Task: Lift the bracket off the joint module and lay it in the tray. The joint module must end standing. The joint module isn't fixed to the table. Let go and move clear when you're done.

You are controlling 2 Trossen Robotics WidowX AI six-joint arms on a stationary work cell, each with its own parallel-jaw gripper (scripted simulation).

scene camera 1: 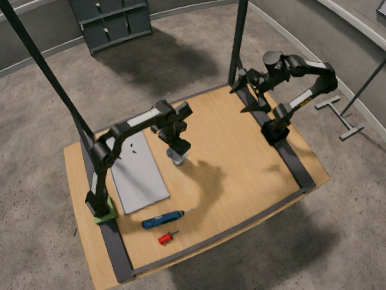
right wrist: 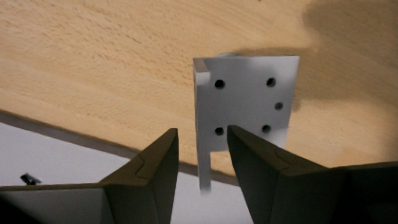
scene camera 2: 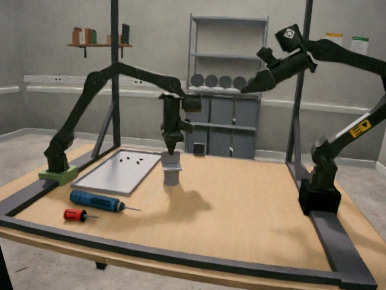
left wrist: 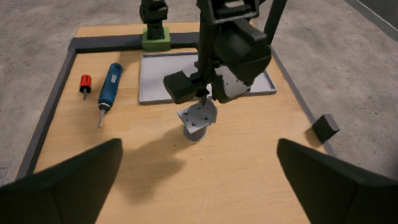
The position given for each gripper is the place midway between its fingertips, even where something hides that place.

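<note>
Scene camera 2: the left gripper [scene camera 2: 242,91], the right gripper [scene camera 2: 170,154], a blue screwdriver [scene camera 2: 84,198], a tray [scene camera 2: 111,173]. Scene camera 1: the tray [scene camera 1: 136,178]. Right wrist view: a bracket [right wrist: 245,99]. Left wrist view: the bracket [left wrist: 195,117], the blue screwdriver [left wrist: 107,96], the tray [left wrist: 154,67].
</note>
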